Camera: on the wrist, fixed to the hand. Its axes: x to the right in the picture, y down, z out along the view.
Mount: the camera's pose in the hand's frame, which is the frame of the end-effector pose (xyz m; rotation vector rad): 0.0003 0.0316 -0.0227 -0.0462 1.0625 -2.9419
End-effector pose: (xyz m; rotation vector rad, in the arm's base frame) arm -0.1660 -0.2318 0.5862 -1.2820 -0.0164 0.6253
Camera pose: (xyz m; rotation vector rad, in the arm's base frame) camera -0.1713 -0.2472 0.5509 -0.2843 -0.8101 -2.4516
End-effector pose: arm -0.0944 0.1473 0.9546 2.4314 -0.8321 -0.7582
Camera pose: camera -0.0929 0.1300 0.9894 -1.0978 -2.6280 -0.2260
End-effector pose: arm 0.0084 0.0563 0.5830 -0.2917 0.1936 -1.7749
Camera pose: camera 0.0310 0.0484 0.5523 -0.3775 -0.2242 1.3719
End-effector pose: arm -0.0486 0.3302 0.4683 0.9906 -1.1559 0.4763
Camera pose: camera -0.0604 0.3655 0.4797 1.0372 1.6497 -1.3027
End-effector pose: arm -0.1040 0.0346 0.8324 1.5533 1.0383 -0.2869
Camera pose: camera -0.0886 0.0575 0.8598 1.0360 -2.2564 0.8665
